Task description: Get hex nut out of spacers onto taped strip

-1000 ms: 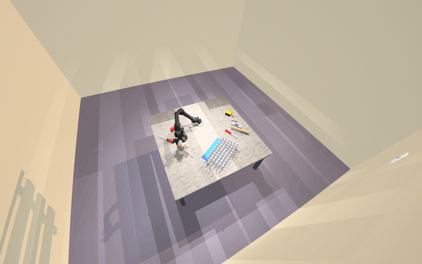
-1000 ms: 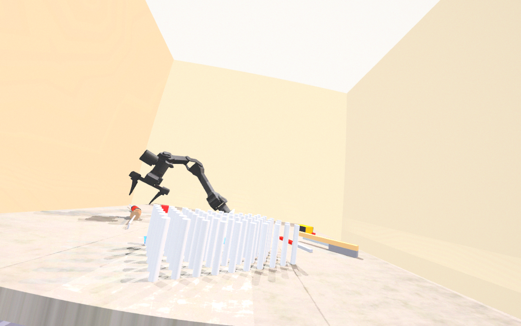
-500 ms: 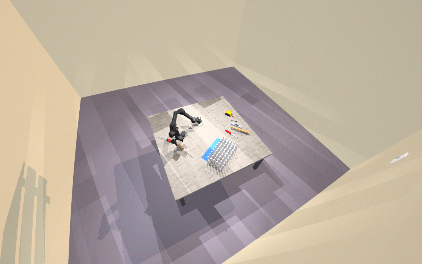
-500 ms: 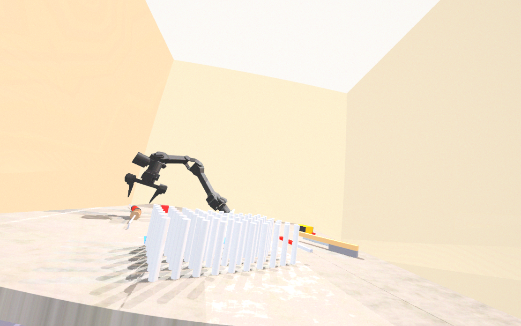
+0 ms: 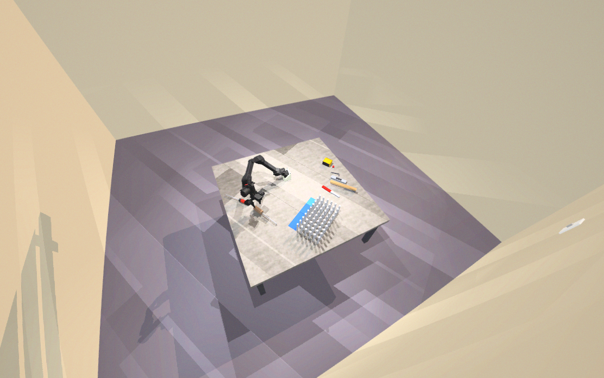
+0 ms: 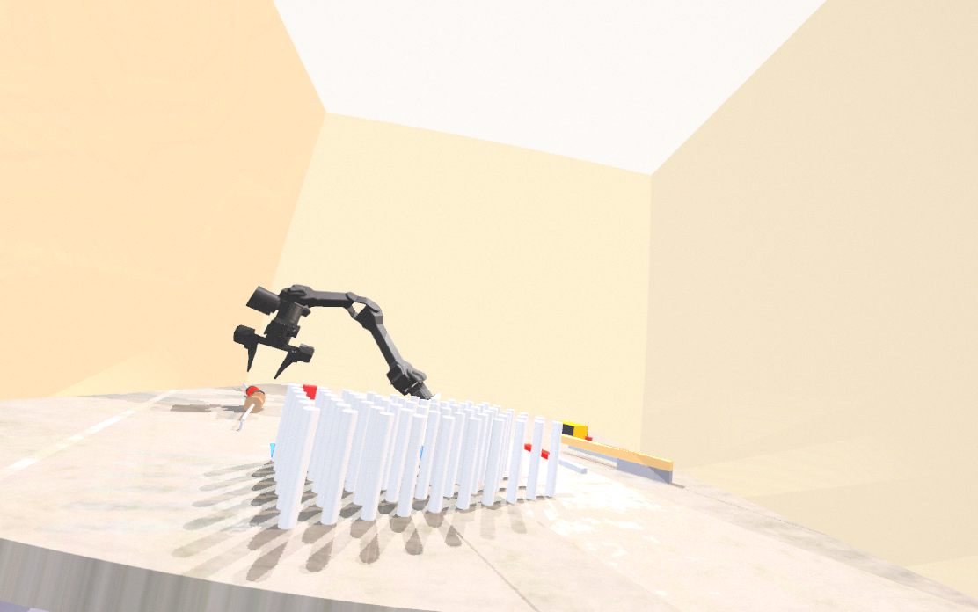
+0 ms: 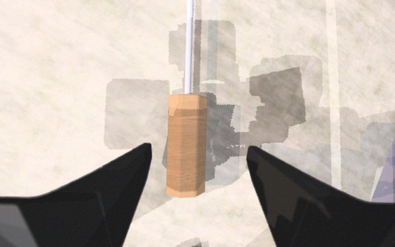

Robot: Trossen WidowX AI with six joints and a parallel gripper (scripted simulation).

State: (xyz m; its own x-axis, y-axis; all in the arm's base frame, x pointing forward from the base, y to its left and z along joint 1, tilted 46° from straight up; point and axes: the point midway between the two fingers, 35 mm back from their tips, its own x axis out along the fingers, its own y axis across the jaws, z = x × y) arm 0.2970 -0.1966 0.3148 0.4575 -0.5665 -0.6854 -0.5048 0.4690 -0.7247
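The tool with pale metal rod lies 90 mm ahead of my gripper tip, 60 mm to the left of it and 70 mm below it. Also, from my gripper tip: red-handled tool (10 mm ahead, 720 mm to the left, 80 mm below); blue taped strip (140 mm ahead, 380 mm to the left, 80 mm below); red block (310 mm behind, 40 mm to the right, 60 mm below).
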